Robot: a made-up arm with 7 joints. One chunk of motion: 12 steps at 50 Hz.
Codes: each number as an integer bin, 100 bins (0 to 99) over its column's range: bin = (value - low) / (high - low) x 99, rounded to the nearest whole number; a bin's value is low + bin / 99 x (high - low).
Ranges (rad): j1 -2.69..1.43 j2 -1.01..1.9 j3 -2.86..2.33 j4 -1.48..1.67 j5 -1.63..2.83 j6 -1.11..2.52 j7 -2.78..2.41
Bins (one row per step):
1: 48 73 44 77 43 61 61
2: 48 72 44 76 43 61 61
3: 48 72 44 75 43 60 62
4: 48 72 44 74 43 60 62
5: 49 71 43 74 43 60 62
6: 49 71 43 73 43 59 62
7: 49 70 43 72 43 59 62
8: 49 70 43 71 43 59 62
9: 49 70 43 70 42 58 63
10: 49 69 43 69 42 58 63
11: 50 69 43 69 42 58 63
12: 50 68 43 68 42 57 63
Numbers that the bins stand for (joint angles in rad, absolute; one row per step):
1: -0.6924 1.1358 -0.5533 0.9700 0.3072 1.1267 0.4179
2: -0.6924 1.1064 -0.5533 0.9382 0.3072 1.1267 0.4179
3: -0.6924 1.1064 -0.5533 0.9064 0.3072 1.0900 0.4703
4: -0.6924 1.1064 -0.5533 0.8745 0.3072 1.0900 0.4703
5: -0.6508 1.0770 -0.6058 0.8745 0.3072 1.0900 0.4703
6: -0.6508 1.0770 -0.6058 0.8427 0.3072 1.0533 0.4703
7: -0.6508 1.0476 -0.6058 0.8109 0.3072 1.0533 0.4703
8: -0.6508 1.0476 -0.6058 0.7791 0.3072 1.0533 0.4703
9: -0.6508 1.0476 -0.6058 0.7473 0.2621 1.0167 0.5227
10: -0.6508 1.0182 -0.6058 0.7155 0.2621 1.0167 0.5227
11: -0.6092 1.0182 -0.6058 0.7155 0.2621 1.0167 0.5227
12: -0.6092 0.9888 -0.6058 0.6836 0.2621 0.9800 0.5227

